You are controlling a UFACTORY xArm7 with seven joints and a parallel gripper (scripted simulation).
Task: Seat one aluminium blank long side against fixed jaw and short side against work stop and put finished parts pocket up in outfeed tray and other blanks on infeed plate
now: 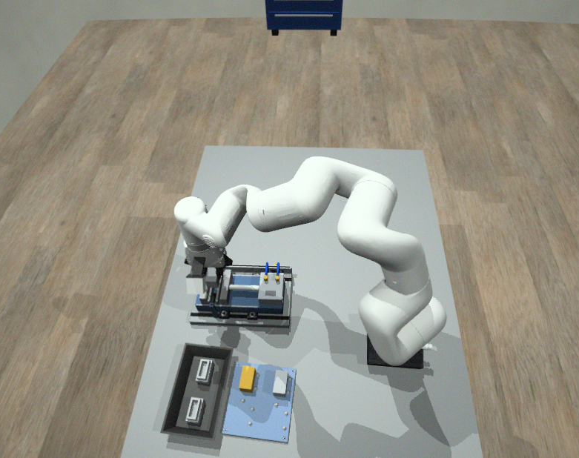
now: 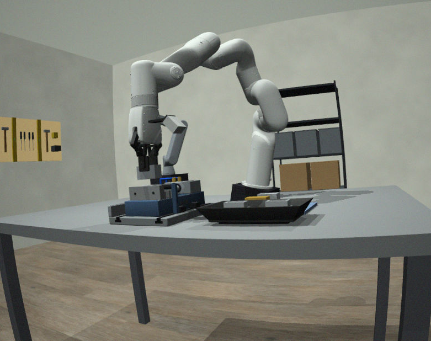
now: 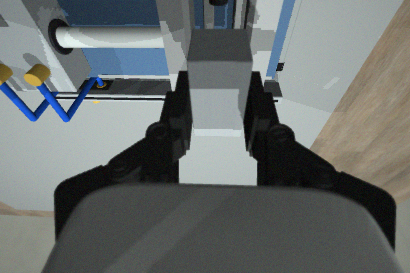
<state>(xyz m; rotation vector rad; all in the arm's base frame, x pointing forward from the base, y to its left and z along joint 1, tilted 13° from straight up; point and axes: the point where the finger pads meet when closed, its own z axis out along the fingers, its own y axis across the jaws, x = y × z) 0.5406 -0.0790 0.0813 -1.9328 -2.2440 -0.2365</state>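
Now: the fixed jaw 80 mm below my hand, 30 mm ahead of it and 10 mm to the left of it. Round my hand: white piston rod 90 mm behind, 80 mm below, 10 mm to the right; brass blank 240 mm to the left, 150 mm behind, 130 mm below; vise 110 mm below, 70 mm behind.
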